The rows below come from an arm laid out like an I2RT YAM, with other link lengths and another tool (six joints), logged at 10 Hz.
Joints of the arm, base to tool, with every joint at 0 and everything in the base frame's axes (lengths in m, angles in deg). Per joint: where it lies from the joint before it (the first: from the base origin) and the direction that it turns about. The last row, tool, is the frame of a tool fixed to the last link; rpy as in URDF.
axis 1: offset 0 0 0.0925 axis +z
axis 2: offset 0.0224 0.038 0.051 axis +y
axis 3: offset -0.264 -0.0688 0 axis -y
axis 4: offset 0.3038 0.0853 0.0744 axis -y
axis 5: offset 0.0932 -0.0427 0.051 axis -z
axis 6: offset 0.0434 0 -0.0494 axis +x
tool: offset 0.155 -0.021 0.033 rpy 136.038 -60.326 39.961
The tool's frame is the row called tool.
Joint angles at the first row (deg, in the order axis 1, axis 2, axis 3, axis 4, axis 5, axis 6):
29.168, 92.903, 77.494, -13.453, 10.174, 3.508
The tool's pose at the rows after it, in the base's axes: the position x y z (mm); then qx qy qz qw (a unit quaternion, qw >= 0):
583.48 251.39 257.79 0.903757 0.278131 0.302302 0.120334
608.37 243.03 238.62 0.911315 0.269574 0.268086 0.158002
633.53 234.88 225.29 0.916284 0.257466 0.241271 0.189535
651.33 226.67 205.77 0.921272 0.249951 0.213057 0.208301
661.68 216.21 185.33 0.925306 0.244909 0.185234 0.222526
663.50 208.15 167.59 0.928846 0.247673 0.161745 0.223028
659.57 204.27 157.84 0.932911 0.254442 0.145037 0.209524
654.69 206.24 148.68 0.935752 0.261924 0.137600 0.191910
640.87 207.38 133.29 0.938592 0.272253 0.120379 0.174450
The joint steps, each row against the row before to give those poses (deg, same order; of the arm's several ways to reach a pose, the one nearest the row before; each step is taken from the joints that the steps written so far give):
-0.721, 7.365, 6.207, -4.284, 3.607, -1.617
-0.766, 7.083, 7.651, -4.634, 3.431, -1.094
-0.786, 7.147, 8.568, -4.481, 3.170, -0.568
-0.853, 5.967, 6.666, -3.934, 1.683, -0.021
-0.873, 4.327, 4.437, -3.279, 1.115, 0.022
-0.831, 1.925, 1.488, -2.229, -0.635, 0.000
-0.700, 0.042, -0.024, -1.857, -2.142, 0.283
-0.284, -0.567, -1.464, 0.000, -2.338, 0.394
-0.065, -1.598, -3.455, -0.219, -2.361, 0.503

